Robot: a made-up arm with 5 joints.
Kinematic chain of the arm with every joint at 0, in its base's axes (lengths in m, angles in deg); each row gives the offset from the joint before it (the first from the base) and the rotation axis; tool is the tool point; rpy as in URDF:
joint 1: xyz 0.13 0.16 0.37 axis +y
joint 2: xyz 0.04 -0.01 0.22 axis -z
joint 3: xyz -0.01 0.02 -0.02 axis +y
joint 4: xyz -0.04 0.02 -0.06 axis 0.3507 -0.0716 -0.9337
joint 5: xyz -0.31 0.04 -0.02 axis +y
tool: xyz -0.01 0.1 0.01 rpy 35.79 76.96 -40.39
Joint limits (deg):
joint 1: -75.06..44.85
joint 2: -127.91..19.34
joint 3: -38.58..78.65
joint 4: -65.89..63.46
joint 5: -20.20..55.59
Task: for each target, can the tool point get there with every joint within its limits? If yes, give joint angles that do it. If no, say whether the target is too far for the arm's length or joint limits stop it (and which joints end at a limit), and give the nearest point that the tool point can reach.
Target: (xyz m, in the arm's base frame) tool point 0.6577 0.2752 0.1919
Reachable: no: joint limits stop it (at a limit: joint 1, joint 2, joint 4, joint 5) | nearest point 0.5934 0.0101 0.3051 | short by 0.295 m
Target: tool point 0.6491 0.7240 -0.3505
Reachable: no: too far | nearest point 0.1680 0.3589 0.1744 | short by 0.800 m
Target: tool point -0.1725 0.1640 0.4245
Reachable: yes | joints 13.20 -22.13 -24.60 -6.87 26.21
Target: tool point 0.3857 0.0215 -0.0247
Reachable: no: joint limits stop it (at a limit: joint 1, joint 2, joint 5) | nearest point 0.3492 0.0398 0.1287 | short by 0.159 m
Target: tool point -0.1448 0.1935 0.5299
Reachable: yes | joints 31.74 -19.66 -22.60 -3.48 -6.25
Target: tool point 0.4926 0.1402 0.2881
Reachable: no: joint limits stop it (at a limit: joint 2, joint 3, joint 4, joint 5) | nearest point 0.4492 0.0712 0.2979 | short by 0.082 m
